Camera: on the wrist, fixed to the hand. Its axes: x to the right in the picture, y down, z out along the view.
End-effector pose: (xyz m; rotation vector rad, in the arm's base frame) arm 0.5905 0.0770 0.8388 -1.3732 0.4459 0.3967
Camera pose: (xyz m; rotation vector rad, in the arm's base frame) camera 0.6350 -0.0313 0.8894 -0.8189 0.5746 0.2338
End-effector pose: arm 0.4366 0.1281 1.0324 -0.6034 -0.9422 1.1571
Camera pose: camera 0.5618 0.1178 1.0542 -0.1814 -0.5150 1.3609
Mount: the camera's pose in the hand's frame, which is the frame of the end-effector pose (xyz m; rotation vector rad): 0.0103 -0.0824 -0.0968 0.5752 0.0520 0.0346
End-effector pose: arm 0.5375 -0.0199 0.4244 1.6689 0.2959 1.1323
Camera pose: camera 0.4931 0.0810 0.3603 2.1492 0.6771 1.1857
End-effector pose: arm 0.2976 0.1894 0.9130 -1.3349 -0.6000 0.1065
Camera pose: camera 0.3299 0.0877 0.9829 -0.7871 -0.4551 0.2518
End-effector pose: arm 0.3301 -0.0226 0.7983 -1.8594 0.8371 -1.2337
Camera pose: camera 0.2522 -0.0104 0.8986 -1.3477 0.4672 -1.3333
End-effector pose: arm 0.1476 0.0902 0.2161 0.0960 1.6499 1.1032
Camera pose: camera 0.1035 -0.0088 0.1489 0.4709 1.9762 0.6301
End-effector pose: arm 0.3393 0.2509 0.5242 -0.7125 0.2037 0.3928
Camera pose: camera 0.3783 0.1323 0.4982 -0.1530 0.3602 0.3264
